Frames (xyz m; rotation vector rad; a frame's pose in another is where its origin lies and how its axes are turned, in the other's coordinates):
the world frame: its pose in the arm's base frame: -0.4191 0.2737 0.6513 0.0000 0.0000 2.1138
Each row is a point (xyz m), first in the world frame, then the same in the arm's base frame.
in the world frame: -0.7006 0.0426 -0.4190
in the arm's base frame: -0.0936 -0.3481 0.2323
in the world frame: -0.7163 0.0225 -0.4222
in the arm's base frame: -0.0682 -0.3512 0.2291
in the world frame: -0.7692 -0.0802 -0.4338
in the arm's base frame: 0.0470 -0.3434 0.2175
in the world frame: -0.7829 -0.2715 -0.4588
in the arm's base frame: 0.2179 -0.2563 0.1925
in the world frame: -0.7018 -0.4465 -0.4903
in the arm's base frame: 0.3258 -0.0964 0.1610
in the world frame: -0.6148 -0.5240 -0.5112
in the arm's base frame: 0.3472 0.0181 0.1401
